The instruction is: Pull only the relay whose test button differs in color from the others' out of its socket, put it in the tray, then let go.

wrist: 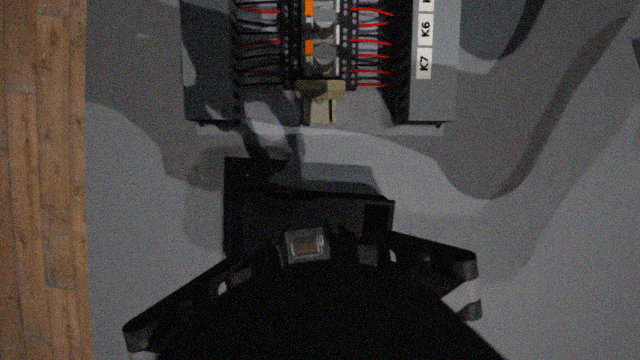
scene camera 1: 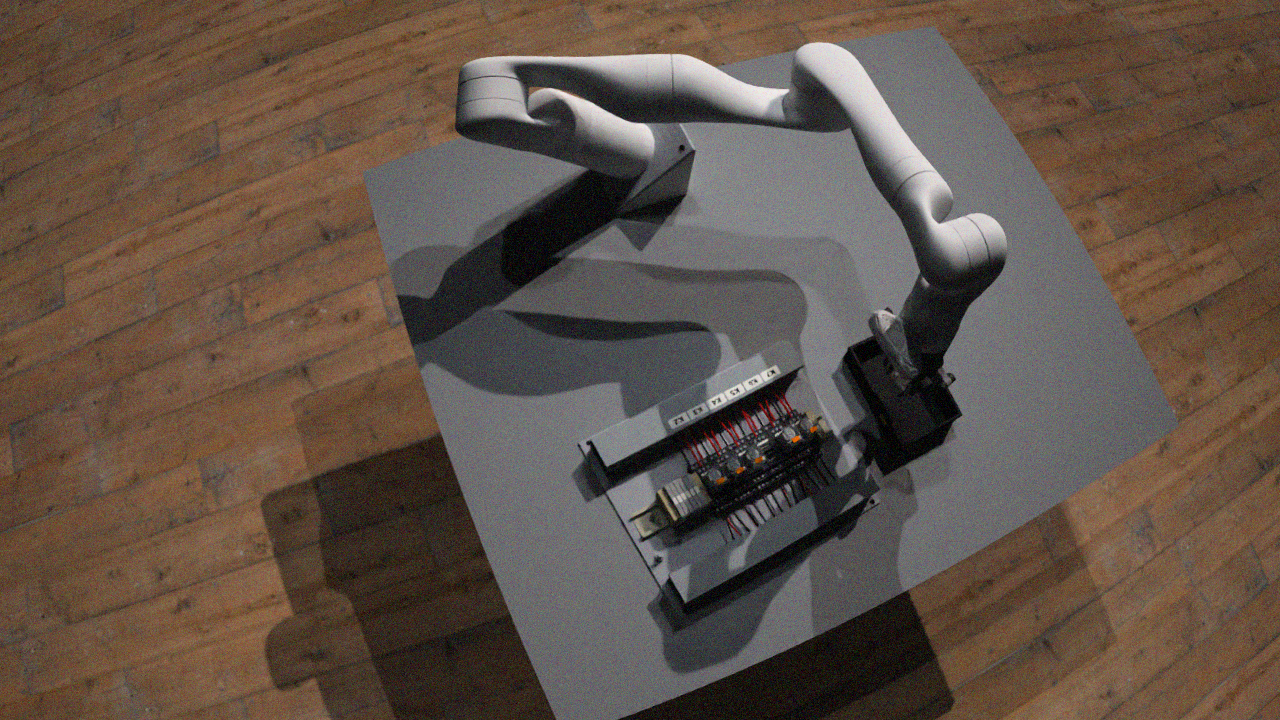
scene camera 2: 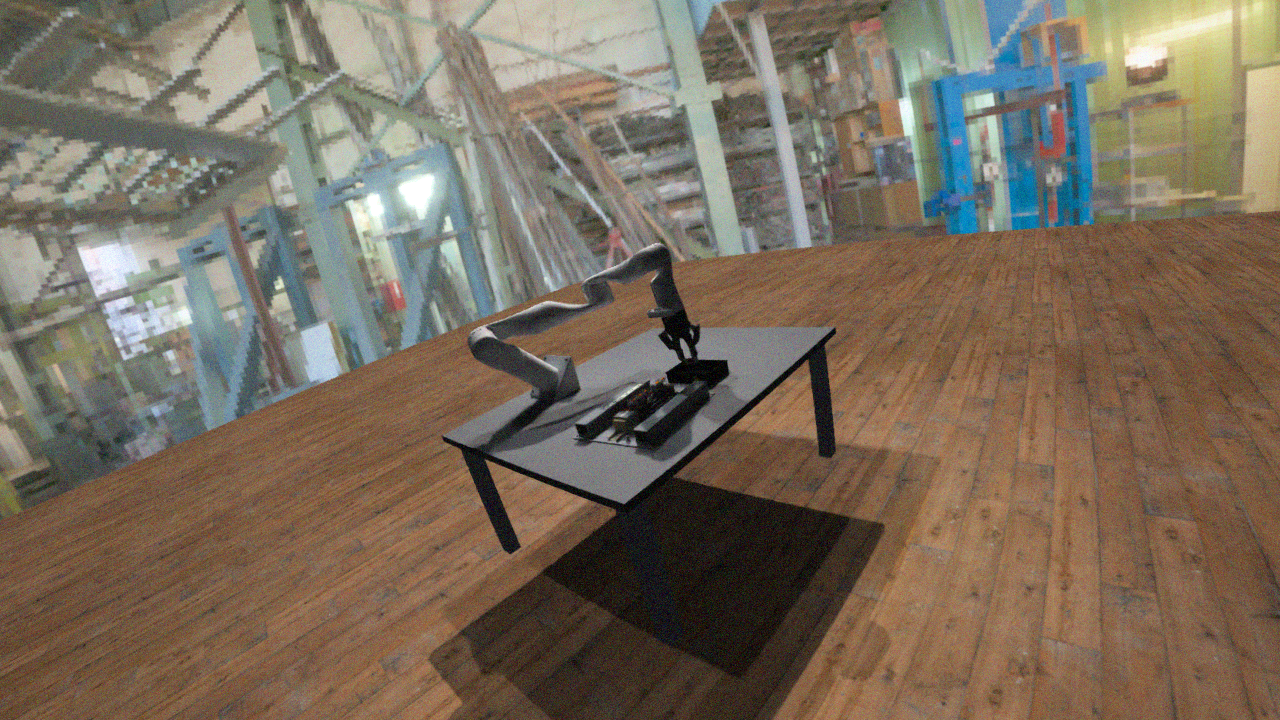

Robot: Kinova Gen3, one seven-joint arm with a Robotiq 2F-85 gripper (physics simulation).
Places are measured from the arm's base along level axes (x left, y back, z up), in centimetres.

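Pixels of known places: gripper, fingertip midpoint: [wrist: 307, 237] [scene camera 1: 899, 380] [scene camera 2: 688, 359]; arm's base at its link origin: [scene camera 1: 629, 149] [scene camera 2: 549, 379].
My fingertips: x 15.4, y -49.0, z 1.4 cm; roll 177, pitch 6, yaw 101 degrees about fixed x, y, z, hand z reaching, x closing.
For each thing: its top centre in the pictures, then the offset to it from my fingertips. "pt": a spot on its surface instead. Level surfaces: height alone.
- relay at its top centre: [wrist: 304, 245] [scene camera 1: 903, 378] [scene camera 2: 689, 357] dx +0.5, dy -0.2, dz +0.5 cm
- black open tray at its top centre: [wrist: 307, 251] [scene camera 1: 907, 381] [scene camera 2: 696, 366] dx +2.9, dy -0.1, dz -3.5 cm
- K7 label at a spot on its surface: [wrist: 325, 50] pt dx -14.5, dy +1.2, dz -0.2 cm
- K6 at its top centre: [wrist: 319, 7] [scene camera 1: 792, 433] [scene camera 2: 654, 382] dx -17.5, dy +0.7, dz -0.1 cm
- beige end block at a spot on its surface: [wrist: 320, 107] pt dx -11.7, dy +0.8, dz -6.6 cm
- grey table at its surface level: dz -7.0 cm
My gripper [scene camera 1: 909, 386] [scene camera 2: 687, 358] [wrist: 307, 237] is shut on a relay [wrist: 306, 245] with a clear housing and a brownish inside; its button's color cannot be made out. The gripper points down over the black open tray [scene camera 1: 920, 453] [scene camera 2: 707, 372] [wrist: 300, 212], with the fingertips near rim height in the second scene view. Whether the relay touches the tray floor is hidden. Several relays with orange buttons sit in the socket row, among them one beside the K7 label [wrist: 325, 50] and one beside K6 [wrist: 324, 17]. The row has a gap between relays in the first scene view.
The wiring panel with two grey ducts [scene camera 1: 769, 546] [scene camera 2: 671, 416] [wrist: 434, 100] lies beside the tray. Red and black wires run from the sockets to the ducts. A beige end block [wrist: 320, 107] ends the row nearest the tray. The grey table [scene camera 1: 1056, 358] carries everything.
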